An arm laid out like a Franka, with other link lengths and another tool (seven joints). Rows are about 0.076 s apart.
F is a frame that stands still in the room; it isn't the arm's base.
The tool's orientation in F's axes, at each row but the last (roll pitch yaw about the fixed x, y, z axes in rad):
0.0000, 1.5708, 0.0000
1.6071, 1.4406, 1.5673
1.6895, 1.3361, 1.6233
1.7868, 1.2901, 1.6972
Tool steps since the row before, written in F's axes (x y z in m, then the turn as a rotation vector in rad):
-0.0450, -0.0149, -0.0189, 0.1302, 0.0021, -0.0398
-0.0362, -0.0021, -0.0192, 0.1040, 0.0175, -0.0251
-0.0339, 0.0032, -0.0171, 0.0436, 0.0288, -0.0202
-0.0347, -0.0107, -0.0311, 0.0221, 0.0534, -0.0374
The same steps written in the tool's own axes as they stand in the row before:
0.0189, -0.0149, -0.0450, 0.0398, 0.0021, 0.1302
0.0187, -0.0060, -0.0360, 0.0272, 0.0182, 0.1033
0.0178, -0.0031, -0.0336, 0.0258, 0.0262, 0.0422
0.0282, -0.0219, -0.0318, 0.0498, 0.0431, 0.0199

